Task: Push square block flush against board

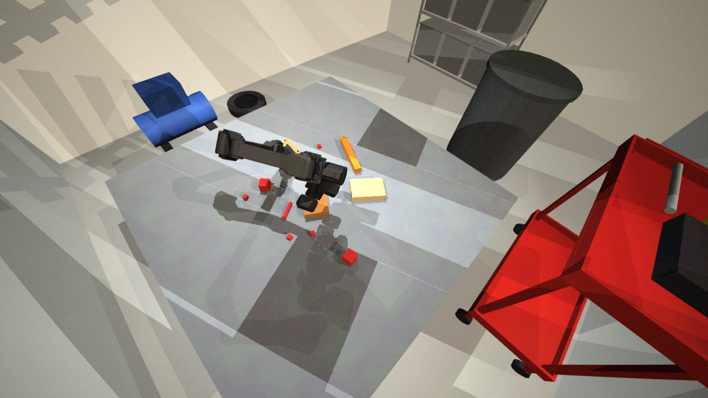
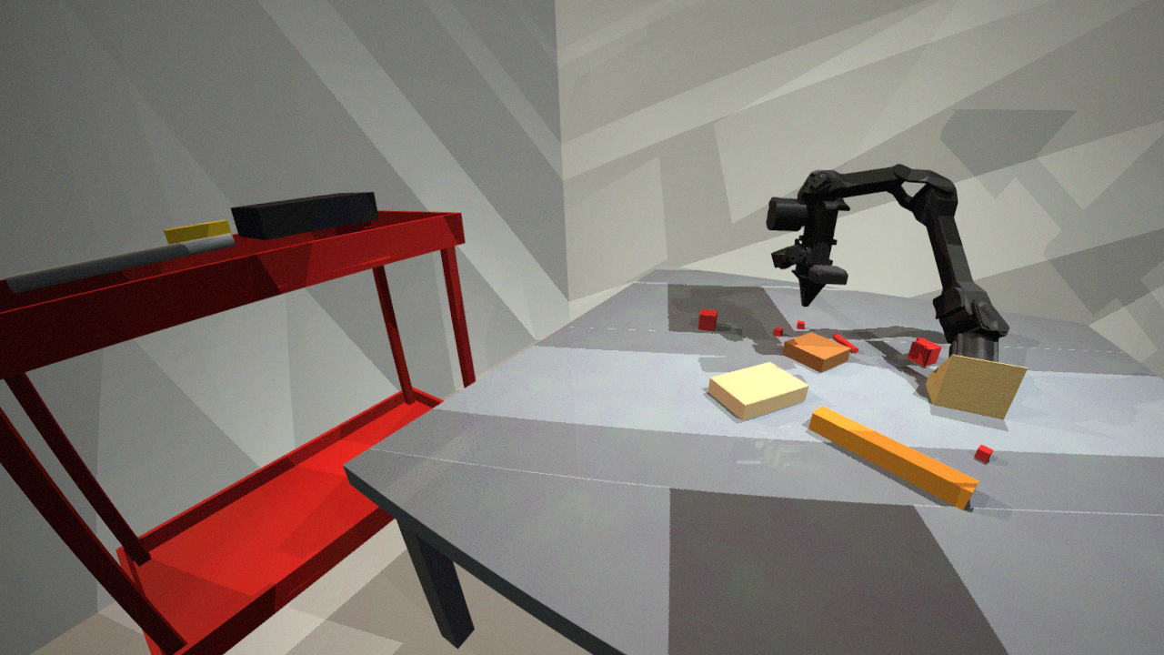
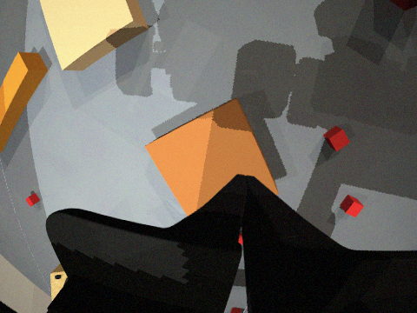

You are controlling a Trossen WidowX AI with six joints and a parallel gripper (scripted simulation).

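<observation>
My gripper tip is 100 mm to the left of the red stick, 100 mm past it and 100 mm above it. Also, from my gripper tip: orange bar: 310 mm to the left, 170 mm behind, 90 mm below; square block: 90 mm below, 40 mm behind, 10 mm to the left; board: 230 mm to the left, 90 mm below, 30 mm ahead.
</observation>
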